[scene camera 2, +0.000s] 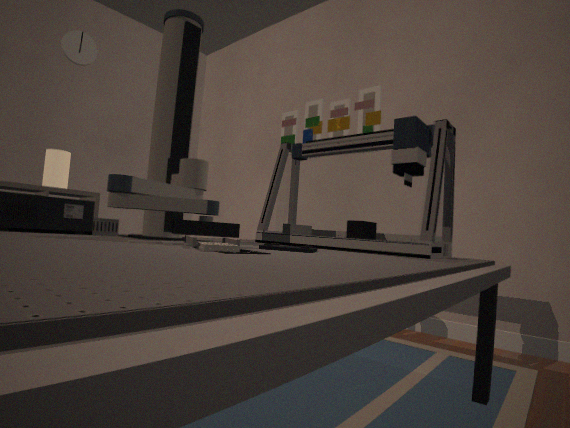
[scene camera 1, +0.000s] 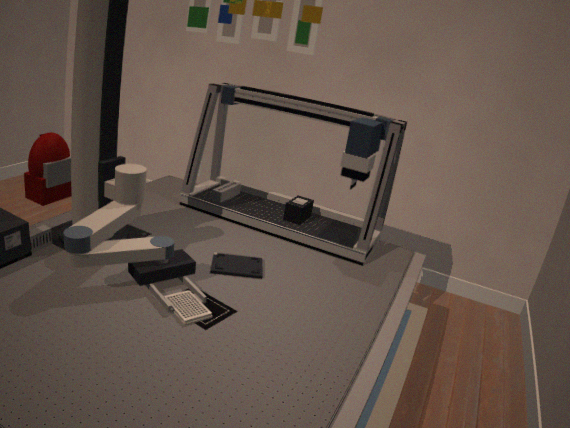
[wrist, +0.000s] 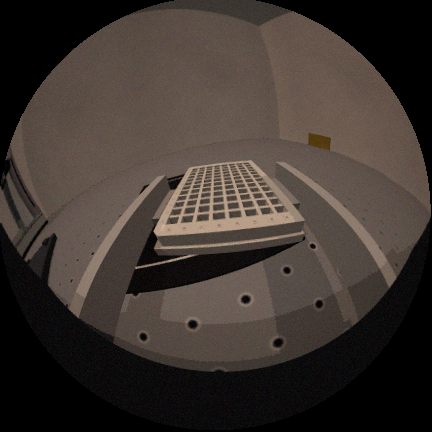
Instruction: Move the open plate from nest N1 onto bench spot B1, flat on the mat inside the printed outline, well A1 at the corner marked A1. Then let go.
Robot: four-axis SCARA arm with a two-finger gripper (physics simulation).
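Places are measured from the arm's base along level axes (x right, y ahead, z up), in millimetres.
Pixels of known places: gripper, fingertip midpoint: [scene camera 2: 216,242] [scene camera 1: 187,304] [wrist: 221,176].
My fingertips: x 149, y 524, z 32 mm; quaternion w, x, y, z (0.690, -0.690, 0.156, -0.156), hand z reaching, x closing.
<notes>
Behind a point stands the place of what it marks.
The open plate [scene camera 1: 189,307] @(y 534, x 155, z 29 mm) [scene camera 2: 218,246] @(y 573, x 182, z 25 mm) [wrist: 227,200] @(y 494, x 137, z 25 mm), pale with a grid of square wells, is level between the two fingers. My gripper [scene camera 1: 188,303] @(y 524, x 149, z 31 mm) [wrist: 221,176] @(y 524, x 149, z 31 mm) is shut on its long sides. The black mat [scene camera 1: 219,311] @(y 596, x 100, z 15 mm) [scene camera 2: 252,252] @(y 606, x 104, z 15 mm) [wrist: 175,275] @(y 463, x 88, z 15 mm) with a thin pale outline lies under and beside the plate. In the first scene view the plate is off to the left of the outline, partly over the mat and partly past its edge. It looks a little above the bench; the exact gap is unclear. The corner marks and well A1 cannot be read.
A flat dark block [scene camera 1: 237,265] @(y 512, x -143, z 24 mm) [scene camera 2: 287,248] @(y 541, x -102, z 21 mm) lies behind the mat; whether it is nest N1 is unclear. A gantry frame [scene camera 1: 300,236] @(y 599, x -450, z 48 mm) [scene camera 2: 350,244] @(y 553, x -450, z 39 mm) stands at the back, with a black block [scene camera 1: 298,210] @(y 551, x -515, z 118 mm) [scene camera 2: 361,229] @(y 560, x -515, z 99 mm) on its deck. A dark box [scene camera 1: 12,240] @(y -33, x 317, z 90 mm) [scene camera 2: 40,212] @(y -35, x 413, z 76 mm) stands at the left.
</notes>
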